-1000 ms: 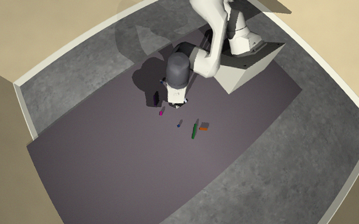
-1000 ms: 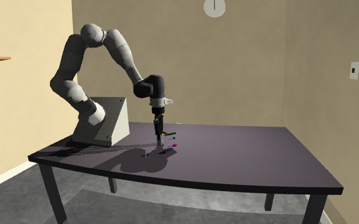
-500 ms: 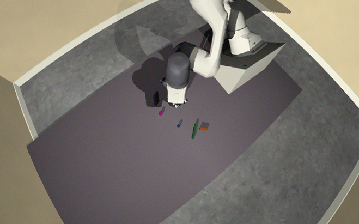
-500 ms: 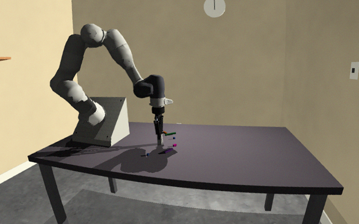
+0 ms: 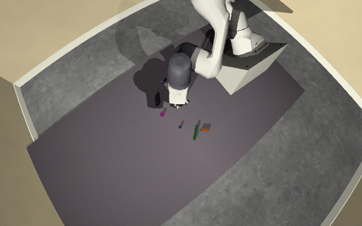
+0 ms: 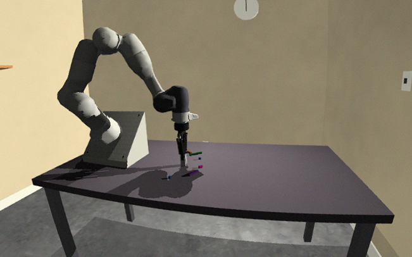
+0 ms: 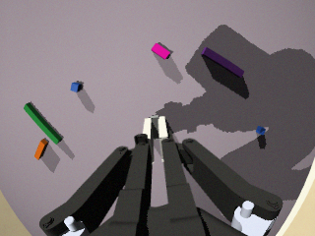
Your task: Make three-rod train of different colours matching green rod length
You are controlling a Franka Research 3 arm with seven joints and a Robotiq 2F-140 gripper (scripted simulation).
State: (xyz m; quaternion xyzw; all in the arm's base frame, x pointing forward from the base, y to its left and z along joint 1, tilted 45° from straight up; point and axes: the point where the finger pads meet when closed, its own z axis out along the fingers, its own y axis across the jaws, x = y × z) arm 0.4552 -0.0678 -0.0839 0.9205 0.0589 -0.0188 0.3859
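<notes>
Right now my hand is 10 cm short of the magenta rod, 3 cm above it and 1 cm to the left of it. Round my hand: purple rod 9 cm to the right, 9 cm ahead, 3 cm below; grey rod 3 cm below; green rod 17 cm to the left, 3 cm below, 1 cm ahead.
</notes>
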